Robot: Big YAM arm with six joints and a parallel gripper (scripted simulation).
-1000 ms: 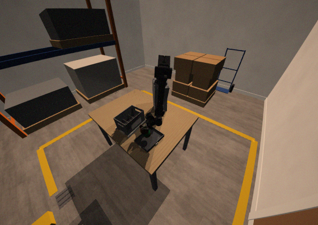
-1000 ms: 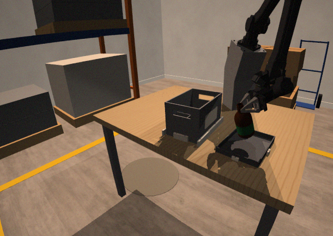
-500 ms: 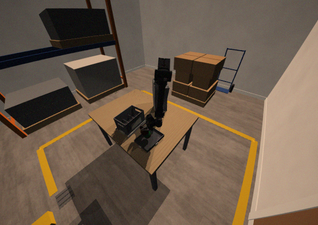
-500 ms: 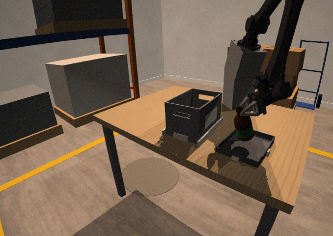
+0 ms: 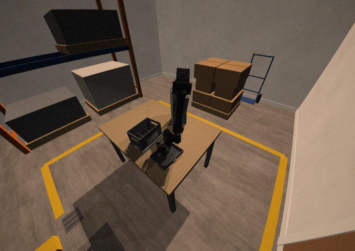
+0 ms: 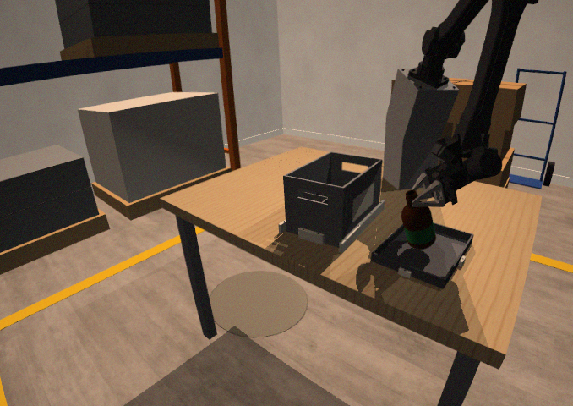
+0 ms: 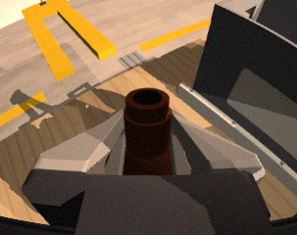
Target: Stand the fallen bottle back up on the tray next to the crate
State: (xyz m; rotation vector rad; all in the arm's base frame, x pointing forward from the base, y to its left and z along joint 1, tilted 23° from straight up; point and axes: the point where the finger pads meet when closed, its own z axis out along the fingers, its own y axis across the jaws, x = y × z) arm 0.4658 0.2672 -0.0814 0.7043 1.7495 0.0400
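My gripper is now 20 mm past the brown bottle, 10 mm to the right of it and 50 mm above it. From my hand the other things lie so: tray (50 mm behind, 30 mm to the left, 140 mm below); then dark crate (260 mm to the right, 70 mm below).
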